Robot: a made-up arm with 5 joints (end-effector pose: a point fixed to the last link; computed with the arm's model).
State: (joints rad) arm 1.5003 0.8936 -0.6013 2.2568 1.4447
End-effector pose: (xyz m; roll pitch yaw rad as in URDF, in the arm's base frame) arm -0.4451 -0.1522 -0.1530 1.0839 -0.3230 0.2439
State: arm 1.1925 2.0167 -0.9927 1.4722 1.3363
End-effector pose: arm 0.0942 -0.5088 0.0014 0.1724 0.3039 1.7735
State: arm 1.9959 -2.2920 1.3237 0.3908 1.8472
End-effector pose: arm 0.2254 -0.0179 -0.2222 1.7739 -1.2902 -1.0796
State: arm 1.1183 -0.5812 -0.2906 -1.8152 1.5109
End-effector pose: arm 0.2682 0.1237 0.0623 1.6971 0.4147 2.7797
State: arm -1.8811 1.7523 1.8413 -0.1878 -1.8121
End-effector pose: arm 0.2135 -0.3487 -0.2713 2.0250 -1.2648 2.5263
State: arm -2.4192 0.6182 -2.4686 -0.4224 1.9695
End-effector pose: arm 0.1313 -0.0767 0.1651 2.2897 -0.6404 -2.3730
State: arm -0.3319 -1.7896 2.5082 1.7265 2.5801
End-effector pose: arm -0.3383 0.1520 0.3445 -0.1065 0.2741 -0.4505
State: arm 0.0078 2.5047 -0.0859 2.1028 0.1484
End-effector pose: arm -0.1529 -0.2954 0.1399 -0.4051 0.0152 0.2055
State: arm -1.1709 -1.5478 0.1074 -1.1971 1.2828
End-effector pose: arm -0.1048 -0.0906 0.2846 -1.2748 -0.3735 1.8251
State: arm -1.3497 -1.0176 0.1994 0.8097 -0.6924
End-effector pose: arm -0.4292 0.0902 0.1182 1.4459 -0.7978 0.3610
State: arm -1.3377 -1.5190 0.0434 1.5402 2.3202
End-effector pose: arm -0.1160 0.2873 0.6213 -1.8223 0.7155 -1.8216
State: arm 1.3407 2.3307 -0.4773 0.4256 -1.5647
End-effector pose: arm -0.2833 -0.4294 -0.3707 -1.4426 -0.6450 0.3313
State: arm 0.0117 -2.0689 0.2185 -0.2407 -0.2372
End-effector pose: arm -0.2062 -0.0368 0.6030 1.8330 0.0491 -0.0435
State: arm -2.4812 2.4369 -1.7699 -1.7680 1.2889
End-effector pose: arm -0.1655 -0.1229 0.4066 0.8294 0.9864 -2.2455
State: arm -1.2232 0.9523 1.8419 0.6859 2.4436
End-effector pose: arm 0.4684 -0.0286 0.0030 0.8218 -0.0646 -2.9668
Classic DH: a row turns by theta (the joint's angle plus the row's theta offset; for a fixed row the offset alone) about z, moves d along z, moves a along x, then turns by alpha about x. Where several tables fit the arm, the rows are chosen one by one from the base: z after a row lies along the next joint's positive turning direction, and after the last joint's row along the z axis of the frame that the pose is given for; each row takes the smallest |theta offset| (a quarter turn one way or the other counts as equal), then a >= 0, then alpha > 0; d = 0 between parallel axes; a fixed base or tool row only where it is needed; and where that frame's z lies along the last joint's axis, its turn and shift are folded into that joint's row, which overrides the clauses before.
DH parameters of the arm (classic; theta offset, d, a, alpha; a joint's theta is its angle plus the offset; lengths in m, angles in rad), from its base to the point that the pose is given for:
base (fixed): 0 0.1602 0 -1.5708
joint 1: -1.5708 -0.0649 0.009 1.5708
joint 2: 1.5708 -0.117 0.1052 1.5708
joint 3: 0 -0.1802 0.1156 1.5708
joint 4: 0 0.0795 0.1138 -1.5708
joint 5: 1.5197 0 0.3584 0
tool (fixed): -3.0905 0.0009 0 0

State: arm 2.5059 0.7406 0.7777 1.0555 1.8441
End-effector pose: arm -0.4354 -0.1656 0.3614 3.0680 0.1052 0.7462
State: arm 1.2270 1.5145 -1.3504 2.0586 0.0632
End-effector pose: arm -0.3239 -0.1267 -0.0811 0.4992 -0.1534 0.0005
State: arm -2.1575 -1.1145 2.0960 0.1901 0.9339
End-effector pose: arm -0.0573 0.1235 0.3982 1.9490 1.1511 -0.2078
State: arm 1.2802 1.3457 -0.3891 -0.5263 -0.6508
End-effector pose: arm -0.5650 -0.2833 -0.1075 -1.8416 0.2794 0.1263
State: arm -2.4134 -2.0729 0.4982 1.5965 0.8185
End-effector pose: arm -0.1073 0.1518 -0.1047 0.0706 -0.4834 -2.0418
